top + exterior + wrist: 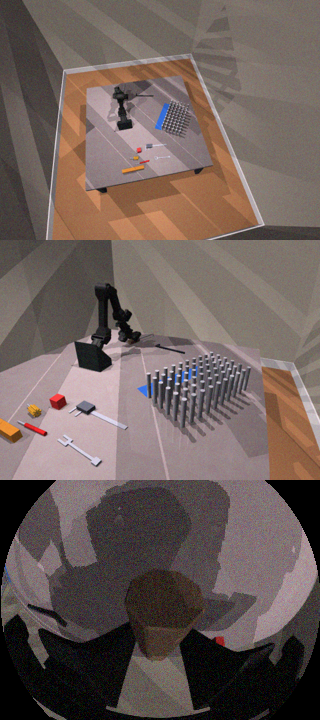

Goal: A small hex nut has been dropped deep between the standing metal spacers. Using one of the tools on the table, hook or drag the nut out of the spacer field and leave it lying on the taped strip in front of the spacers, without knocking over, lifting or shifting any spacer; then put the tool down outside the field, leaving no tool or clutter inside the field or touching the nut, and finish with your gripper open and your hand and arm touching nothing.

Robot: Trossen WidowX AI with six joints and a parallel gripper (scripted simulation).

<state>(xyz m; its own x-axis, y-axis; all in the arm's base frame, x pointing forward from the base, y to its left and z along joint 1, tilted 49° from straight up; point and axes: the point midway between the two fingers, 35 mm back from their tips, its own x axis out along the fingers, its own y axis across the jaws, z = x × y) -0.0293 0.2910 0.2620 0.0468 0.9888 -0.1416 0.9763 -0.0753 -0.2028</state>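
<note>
My gripper tip is now 2 cm short of the brown-handled tool and 10 cm to the right of it. From my gripper tip the other things lie so: yellow piece 11 cm ahead, 83 cm to the right, 1 cm above; blue taped strip 48 cm ahead, 35 cm to the right, 1 cm below; red cube 16 cm ahead, 75 cm to the right, 1 cm above.
</note>
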